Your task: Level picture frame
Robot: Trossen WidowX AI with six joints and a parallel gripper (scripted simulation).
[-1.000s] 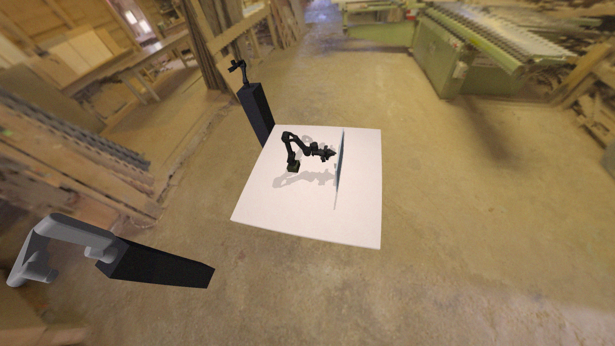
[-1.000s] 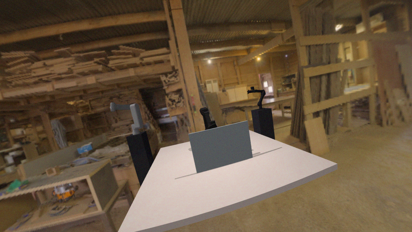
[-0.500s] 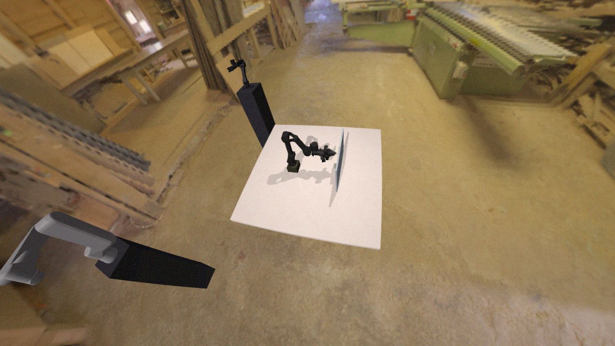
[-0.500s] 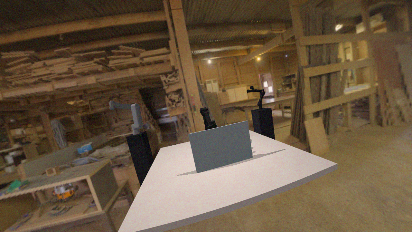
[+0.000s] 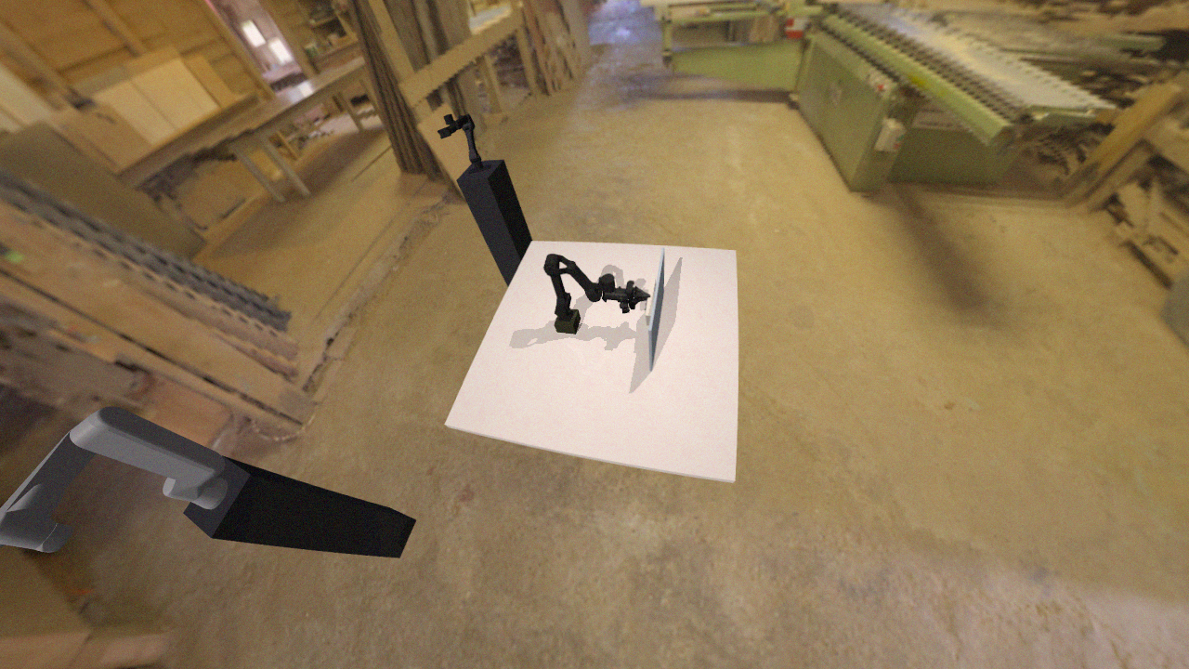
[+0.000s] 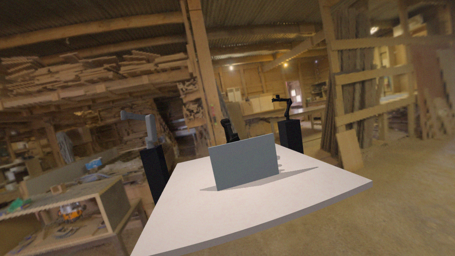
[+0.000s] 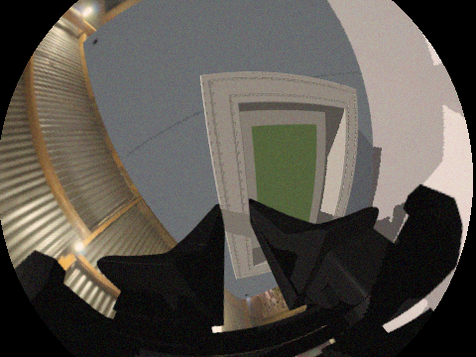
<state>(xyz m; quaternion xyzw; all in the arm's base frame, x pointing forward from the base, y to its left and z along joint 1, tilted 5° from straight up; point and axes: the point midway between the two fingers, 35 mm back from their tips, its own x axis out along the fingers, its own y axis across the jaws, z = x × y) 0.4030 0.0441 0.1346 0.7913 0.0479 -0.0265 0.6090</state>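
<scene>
Right now my gripper tip is 50 mm above the picture frame, 10 mm to the right of it and 10 mm short of it. The rest, counted from my gripper tip: wall panel 80 mm below, 20 mm ahead.
</scene>
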